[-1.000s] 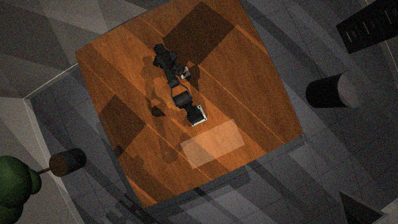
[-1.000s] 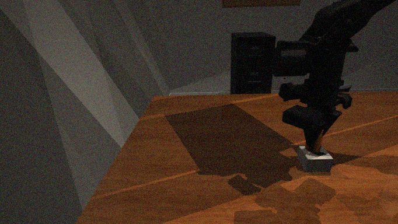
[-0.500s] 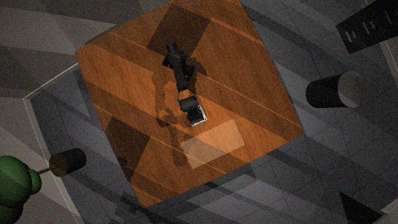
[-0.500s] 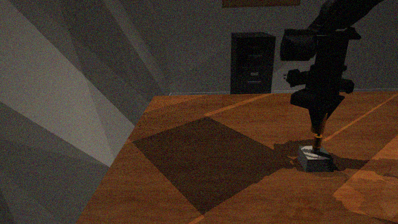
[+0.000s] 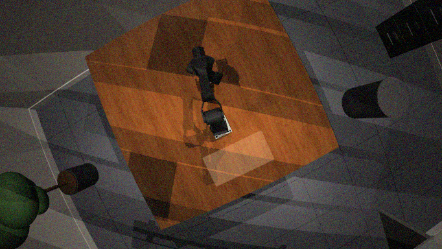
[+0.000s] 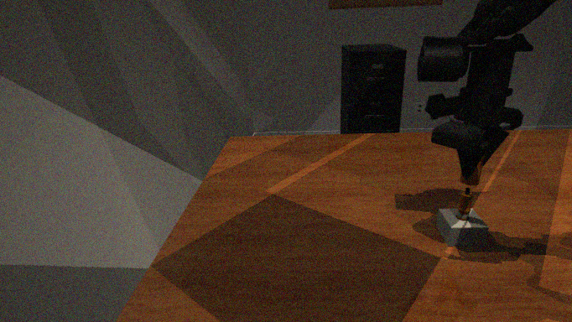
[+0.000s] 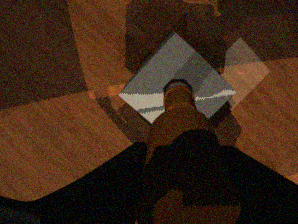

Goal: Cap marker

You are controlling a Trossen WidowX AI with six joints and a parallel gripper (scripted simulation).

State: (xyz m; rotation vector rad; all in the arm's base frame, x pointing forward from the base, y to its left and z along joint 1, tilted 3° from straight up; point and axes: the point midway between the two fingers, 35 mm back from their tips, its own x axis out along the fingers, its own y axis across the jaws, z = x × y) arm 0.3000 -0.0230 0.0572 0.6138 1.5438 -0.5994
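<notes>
The holder block is 110 mm below my gripper tip. From my gripper tip the other things lie so: orange cap: 10 mm above.
</notes>
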